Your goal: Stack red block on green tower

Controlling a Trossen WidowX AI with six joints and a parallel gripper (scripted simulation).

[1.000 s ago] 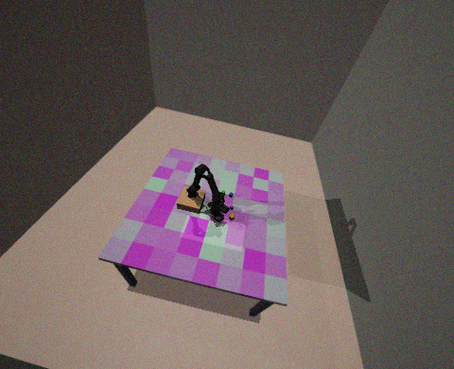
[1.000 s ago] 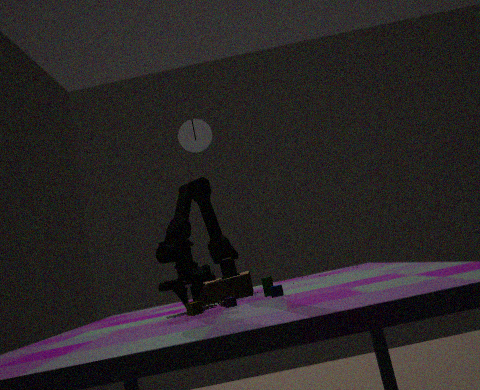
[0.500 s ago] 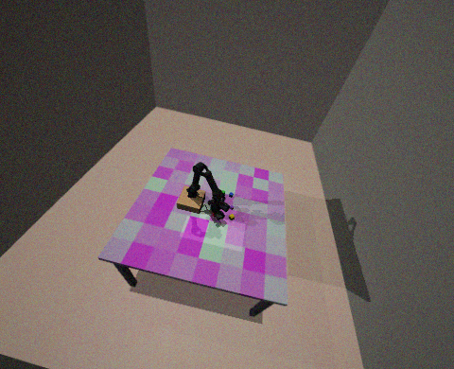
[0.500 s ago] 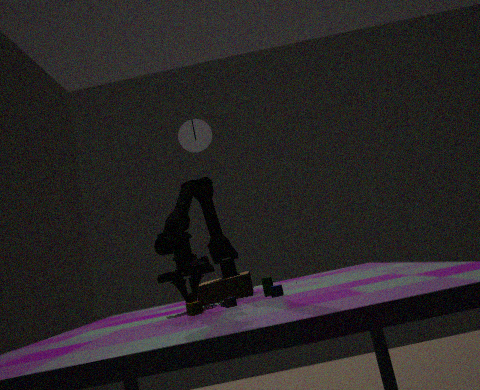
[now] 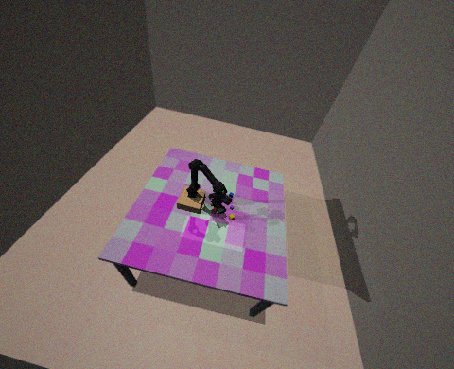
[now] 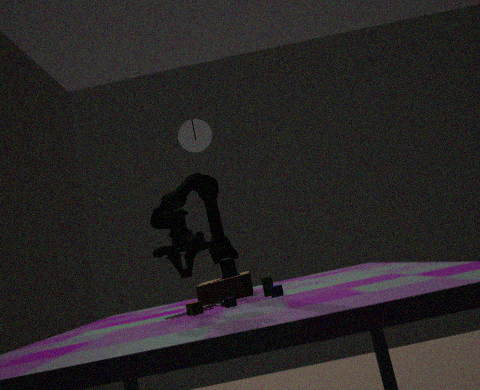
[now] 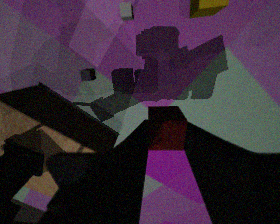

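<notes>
My gripper tip is now 150 mm short of the blue block, 250 mm to the right of it and 100 mm above it. Round my gripper tip: yellow block (140 mm ahead, 100 mm below); then red block (10 mm above).
</notes>
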